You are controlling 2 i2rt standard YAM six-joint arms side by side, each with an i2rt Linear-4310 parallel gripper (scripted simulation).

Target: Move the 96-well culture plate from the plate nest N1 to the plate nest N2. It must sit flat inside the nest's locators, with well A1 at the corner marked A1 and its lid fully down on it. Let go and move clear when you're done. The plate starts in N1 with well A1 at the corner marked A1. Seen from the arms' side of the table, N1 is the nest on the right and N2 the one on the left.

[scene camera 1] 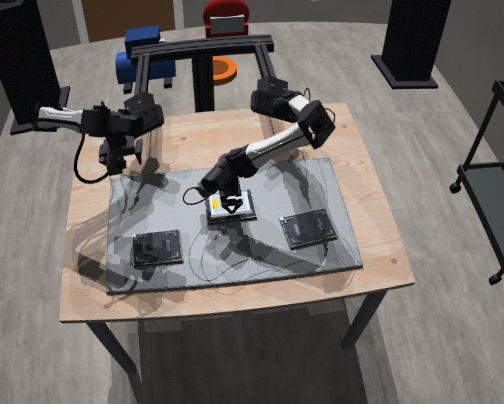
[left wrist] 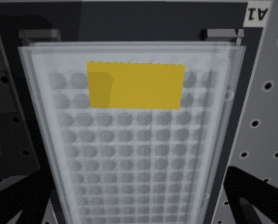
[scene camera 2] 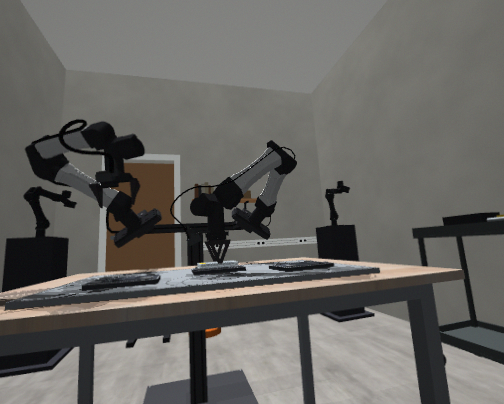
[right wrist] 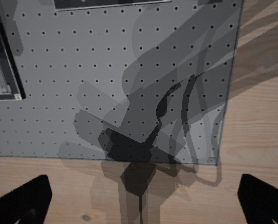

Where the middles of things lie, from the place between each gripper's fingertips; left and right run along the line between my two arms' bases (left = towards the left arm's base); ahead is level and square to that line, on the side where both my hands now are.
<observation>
The plate nest [left wrist: 72,27] lies 30 mm below my left hand [scene camera 2: 217,262]. Also, from my left hand: nest N2 [scene camera 1: 310,231]: 240 mm to the left, 130 mm ahead, 30 mm below; nest N1 [scene camera 1: 156,247]: 260 mm to the right, 130 mm ahead, 30 mm below.
I see the nest N1 16 cm ahead of my right hand, 6 cm to the left of it and 23 cm below it. Round my right hand: plate nest: 4 cm ahead, 31 cm to the left, 23 cm below; then nest N2: 17 cm ahead, 55 cm to the left, 23 cm below.
</observation>
